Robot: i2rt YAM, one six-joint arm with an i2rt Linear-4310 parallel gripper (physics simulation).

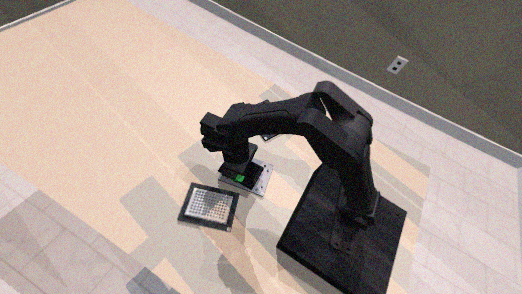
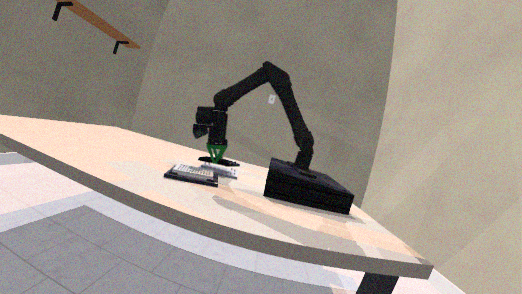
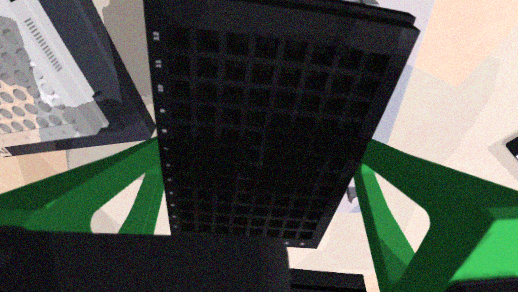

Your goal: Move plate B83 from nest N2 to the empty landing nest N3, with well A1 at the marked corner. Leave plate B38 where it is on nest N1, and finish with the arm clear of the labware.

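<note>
My gripper [image 1: 243, 172] [image 2: 216, 154] [image 3: 259, 146], with green fingers, is shut on the long sides of the black well plate B83 [image 1: 253, 175] [image 2: 219, 161] [image 3: 267, 119]. It holds the plate level, a little above the silver nest N2 [image 1: 267, 179] [image 2: 229, 175] [image 3: 397, 98]. The white plate B38 [image 1: 209, 206] [image 2: 191, 170] [image 3: 21, 101] lies in the black nest N1 [image 1: 189, 219] [image 2: 182, 178] [image 3: 119, 105], just beside N2. A corner of the dark nest N3 [image 1: 269, 137] [image 3: 513, 146] shows behind the arm; the rest of it is hidden.
The arm's black base block [image 1: 328, 234] [image 2: 310, 186] stands to the right of the nests. The table edge [image 2: 218, 234] runs in front. A wall shelf [image 2: 98, 23] hangs far off at the upper left.
</note>
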